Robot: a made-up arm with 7 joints.
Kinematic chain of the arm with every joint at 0, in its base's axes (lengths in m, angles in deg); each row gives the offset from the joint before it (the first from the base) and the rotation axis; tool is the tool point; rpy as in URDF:
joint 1: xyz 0 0 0.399 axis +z
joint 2: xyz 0 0 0 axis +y
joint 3: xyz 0 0 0.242 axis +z
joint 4: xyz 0.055 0 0 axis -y
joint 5: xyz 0.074 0 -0.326 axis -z
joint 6: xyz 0 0 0 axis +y
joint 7: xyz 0.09 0 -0.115 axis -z
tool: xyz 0 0 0 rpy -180 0 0
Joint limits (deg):
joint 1: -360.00..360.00
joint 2: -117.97..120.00
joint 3: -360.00..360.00
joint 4: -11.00..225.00
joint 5: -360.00..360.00
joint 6: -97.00..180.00
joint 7: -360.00..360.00
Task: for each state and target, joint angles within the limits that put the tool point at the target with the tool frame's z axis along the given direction. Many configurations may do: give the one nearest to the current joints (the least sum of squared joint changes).
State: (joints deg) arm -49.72 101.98 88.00 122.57 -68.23 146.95 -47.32
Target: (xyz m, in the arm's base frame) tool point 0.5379 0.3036 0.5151 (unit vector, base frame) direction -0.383 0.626 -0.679
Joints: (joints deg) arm -4.50 81.97 114.84 135.59 -54.87 100.10 -47.32
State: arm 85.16 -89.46 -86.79 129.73 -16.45 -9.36 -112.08
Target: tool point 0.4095 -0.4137 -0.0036 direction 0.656 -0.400 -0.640
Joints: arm 121.94 -117.97 -126.02 143.47 -1.77 -11.56 -112.08
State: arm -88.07 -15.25 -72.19 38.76 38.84 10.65 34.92
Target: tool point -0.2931 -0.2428 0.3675 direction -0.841 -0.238 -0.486
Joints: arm -67.95 14.37 -56.23 26.16 45.94 -39.72 34.92
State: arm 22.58 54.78 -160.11 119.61 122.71 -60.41 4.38
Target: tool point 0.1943 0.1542 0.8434 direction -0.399 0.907 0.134
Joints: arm 9.45 46.37 -180.49 142.67 105.69 -84.33 4.38
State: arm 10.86 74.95 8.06 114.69 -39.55 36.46 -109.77
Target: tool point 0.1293 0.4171 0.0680 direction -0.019 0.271 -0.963
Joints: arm 36.39 66.17 22.09 74.49 -93.69 8.11 -109.77
